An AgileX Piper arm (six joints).
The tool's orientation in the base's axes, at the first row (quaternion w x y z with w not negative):
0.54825 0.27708 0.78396 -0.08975
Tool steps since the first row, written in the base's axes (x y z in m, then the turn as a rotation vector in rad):
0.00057 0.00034 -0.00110 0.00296 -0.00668 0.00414
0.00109 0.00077 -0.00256 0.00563 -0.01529 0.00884
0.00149 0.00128 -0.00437 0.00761 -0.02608 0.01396
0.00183 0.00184 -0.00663 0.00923 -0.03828 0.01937
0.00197 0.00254 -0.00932 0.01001 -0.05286 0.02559
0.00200 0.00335 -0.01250 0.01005 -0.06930 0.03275
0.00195 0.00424 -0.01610 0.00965 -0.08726 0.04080
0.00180 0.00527 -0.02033 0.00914 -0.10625 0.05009
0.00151 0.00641 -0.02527 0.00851 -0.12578 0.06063
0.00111 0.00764 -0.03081 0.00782 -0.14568 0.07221
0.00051 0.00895 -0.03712 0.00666 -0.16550 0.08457
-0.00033 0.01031 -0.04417 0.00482 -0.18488 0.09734
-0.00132 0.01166 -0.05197 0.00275 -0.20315 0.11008
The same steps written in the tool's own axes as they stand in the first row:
0.00097 0.00041 0.00073 -0.00674 -0.00329 0.00378
0.00232 0.00080 0.00152 -0.01456 -0.00825 0.00797
0.00404 0.00114 0.00231 -0.02332 -0.01532 0.01241
0.00620 0.00142 0.00320 -0.03274 -0.02371 0.01708
0.00885 0.00164 0.00403 -0.04349 -0.03438 0.02181
0.01200 0.00181 0.00491 -0.05553 -0.04685 0.02641
0.01559 0.00193 0.00586 -0.06879 -0.06066 0.03099
0.01982 0.00202 0.00690 -0.08349 -0.07518 0.03546
0.02476 0.00201 0.00805 -0.09949 -0.09002 0.03960
0.03031 0.00191 0.00929 -0.11653 -0.10502 0.04346
0.03664 0.00165 0.01064 -0.13415 -0.12008 0.04660
0.04371 0.00118 0.01205 -0.15182 -0.13507 0.04883
0.05150 0.00050 0.01364 -0.16904 -0.14927 0.05040

